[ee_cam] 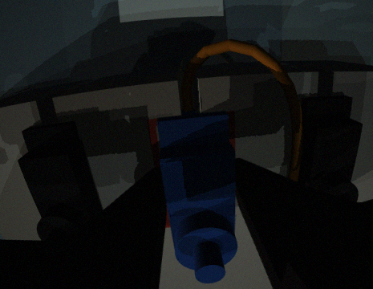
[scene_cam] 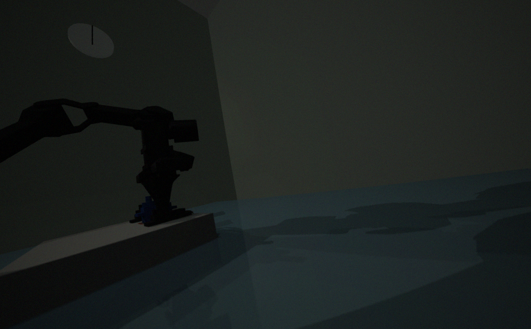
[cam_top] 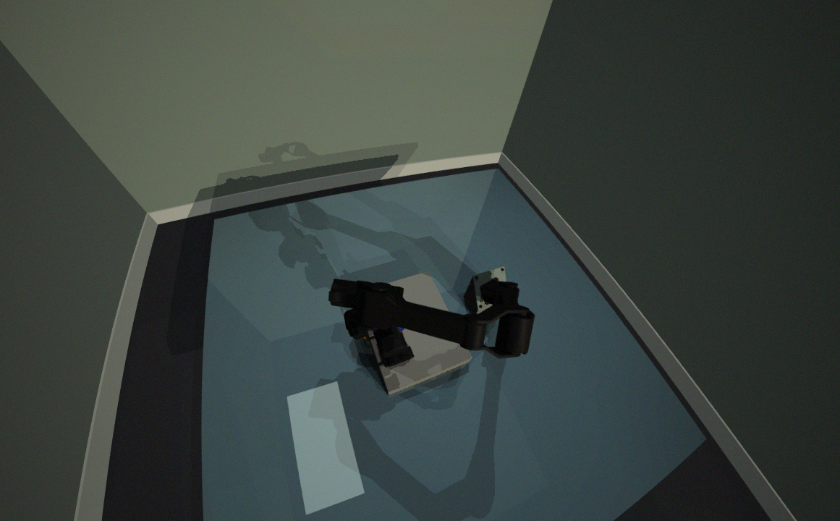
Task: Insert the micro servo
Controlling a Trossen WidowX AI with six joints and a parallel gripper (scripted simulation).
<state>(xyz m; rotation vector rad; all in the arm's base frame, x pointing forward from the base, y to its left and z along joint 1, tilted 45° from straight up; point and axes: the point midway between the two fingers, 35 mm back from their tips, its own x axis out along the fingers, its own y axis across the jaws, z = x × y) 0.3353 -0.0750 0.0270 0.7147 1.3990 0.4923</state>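
My gripper tip is 12 cm past the grey deck, 1 cm to the right of it and 5 cm above it.
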